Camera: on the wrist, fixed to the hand. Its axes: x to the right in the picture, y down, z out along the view.
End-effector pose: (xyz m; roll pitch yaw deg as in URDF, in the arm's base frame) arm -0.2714 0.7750 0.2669 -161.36 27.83 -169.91
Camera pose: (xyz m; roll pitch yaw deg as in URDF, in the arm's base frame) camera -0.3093 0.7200 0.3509 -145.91 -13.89 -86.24
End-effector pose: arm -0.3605 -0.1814 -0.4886 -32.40 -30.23 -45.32
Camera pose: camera -0.4252 -0.2649 -0.5078 41.79 -29.80 -156.23
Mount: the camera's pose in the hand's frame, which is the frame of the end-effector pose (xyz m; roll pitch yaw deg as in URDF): 0.0023 -0.0758 -0.0760 5.68 -3.43 -91.00
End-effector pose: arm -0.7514 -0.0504 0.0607 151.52 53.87 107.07
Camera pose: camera -0.8574 -0.0556 0.0769 -116.00 17.31 -135.68
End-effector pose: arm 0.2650 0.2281 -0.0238 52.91 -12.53 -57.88
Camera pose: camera 0.2911 0.2146 -0.1271 23.45 48.22 -135.05
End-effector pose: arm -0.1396 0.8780 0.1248 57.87 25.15 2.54
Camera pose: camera -0.1830 0.9001 0.0291 -34.13 46.79 -119.33
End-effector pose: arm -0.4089 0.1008 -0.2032 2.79 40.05 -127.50
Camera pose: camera -0.4359 0.1839 -0.2656 -34.42 -1.13 142.15
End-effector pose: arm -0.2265 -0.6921 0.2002 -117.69 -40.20 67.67
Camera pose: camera -0.2213 -0.7638 0.2799 126.63 -39.98 -154.74
